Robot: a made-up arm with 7 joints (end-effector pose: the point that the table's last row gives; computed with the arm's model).
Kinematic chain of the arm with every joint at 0, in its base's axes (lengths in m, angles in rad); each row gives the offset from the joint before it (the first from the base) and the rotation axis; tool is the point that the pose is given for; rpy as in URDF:
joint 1: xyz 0 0 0.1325 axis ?
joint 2: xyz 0 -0.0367 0.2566 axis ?
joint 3: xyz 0 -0.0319 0.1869 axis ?
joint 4: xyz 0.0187 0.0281 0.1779 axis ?
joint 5: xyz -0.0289 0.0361 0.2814 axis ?
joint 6: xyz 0 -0.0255 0.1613 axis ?
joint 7: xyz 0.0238 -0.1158 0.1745 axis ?
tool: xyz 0 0 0 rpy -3.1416 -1.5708 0
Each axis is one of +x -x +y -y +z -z.
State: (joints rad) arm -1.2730 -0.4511 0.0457 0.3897 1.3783 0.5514 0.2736
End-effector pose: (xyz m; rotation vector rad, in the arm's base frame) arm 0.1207 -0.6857 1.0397 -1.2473 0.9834 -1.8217
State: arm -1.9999 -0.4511 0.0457 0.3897 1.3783 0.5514 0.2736
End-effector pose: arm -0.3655 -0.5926 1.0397 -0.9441 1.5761 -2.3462
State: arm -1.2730 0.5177 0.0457 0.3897 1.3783 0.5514 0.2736
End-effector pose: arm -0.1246 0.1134 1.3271 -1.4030 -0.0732 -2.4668
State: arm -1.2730 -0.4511 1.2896 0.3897 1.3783 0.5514 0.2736
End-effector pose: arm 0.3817 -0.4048 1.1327 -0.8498 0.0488 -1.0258
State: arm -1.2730 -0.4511 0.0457 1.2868 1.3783 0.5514 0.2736
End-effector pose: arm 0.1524 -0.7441 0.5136 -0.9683 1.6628 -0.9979
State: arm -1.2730 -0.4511 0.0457 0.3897 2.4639 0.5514 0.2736
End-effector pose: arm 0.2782 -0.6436 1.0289 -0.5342 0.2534 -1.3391
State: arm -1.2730 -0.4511 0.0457 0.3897 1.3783 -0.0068 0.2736
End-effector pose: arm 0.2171 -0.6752 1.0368 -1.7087 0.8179 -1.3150
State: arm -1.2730 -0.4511 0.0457 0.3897 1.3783 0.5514 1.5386
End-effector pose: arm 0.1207 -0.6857 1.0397 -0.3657 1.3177 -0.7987
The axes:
joint 1: +z
joint 2: -y
joint 3: +z
joint 4: +y
joint 5: +z
joint 6: -y
joint 7: +x

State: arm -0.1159 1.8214 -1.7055 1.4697 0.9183 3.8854 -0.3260
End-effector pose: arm -0.2917 -0.3721 0.3399 -1.5838 -1.5991 -0.6797
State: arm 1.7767 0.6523 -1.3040 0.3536 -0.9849 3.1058 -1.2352
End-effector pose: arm 0.1090 -0.3952 0.9245 -0.8352 -0.5747 1.2218
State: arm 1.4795 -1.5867 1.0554 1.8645 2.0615 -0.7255 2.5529
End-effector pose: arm -0.5084 0.2185 0.3352 -0.6076 -0.0150 -0.7097
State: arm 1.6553 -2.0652 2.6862 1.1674 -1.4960 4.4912 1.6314
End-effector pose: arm -0.2237 0.6717 0.2764 1.2657 1.6065 -0.1108
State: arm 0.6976 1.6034 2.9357 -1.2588 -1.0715 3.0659 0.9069
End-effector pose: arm -0.1251 -0.3090 0.6587 1.1922 1.0109 0.6980
